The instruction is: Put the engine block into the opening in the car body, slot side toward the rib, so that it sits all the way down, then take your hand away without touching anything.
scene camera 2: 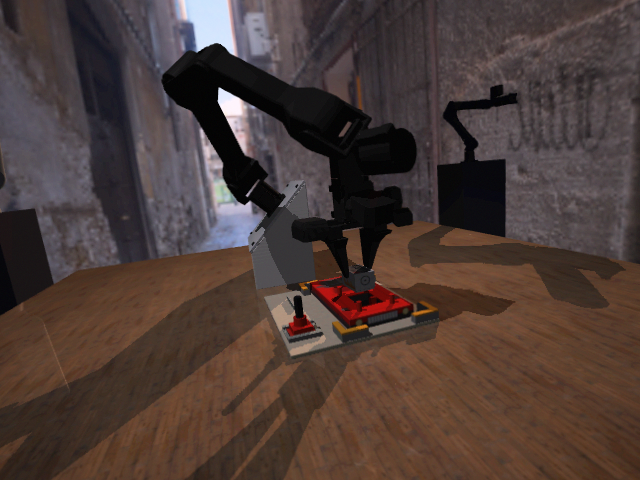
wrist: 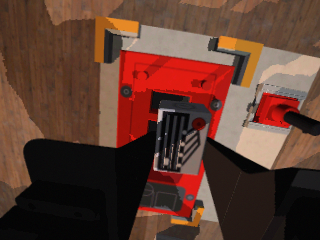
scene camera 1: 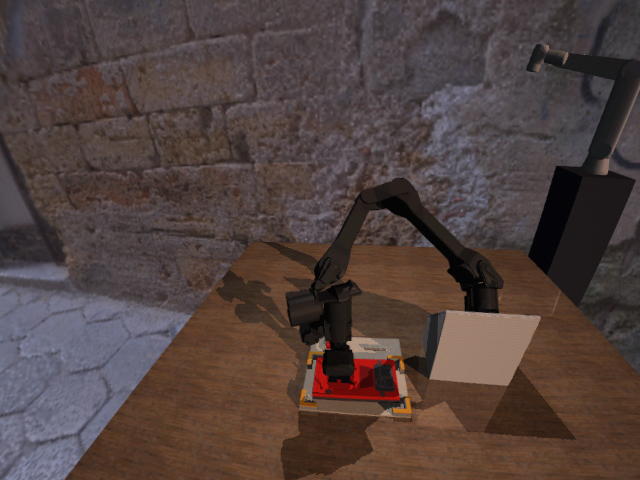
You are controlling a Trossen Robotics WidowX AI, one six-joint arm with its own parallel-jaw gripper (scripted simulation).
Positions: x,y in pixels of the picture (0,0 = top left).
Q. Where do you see a grey base plate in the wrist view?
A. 258,69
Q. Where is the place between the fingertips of my gripper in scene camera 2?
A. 357,275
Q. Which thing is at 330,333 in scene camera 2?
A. A grey base plate.
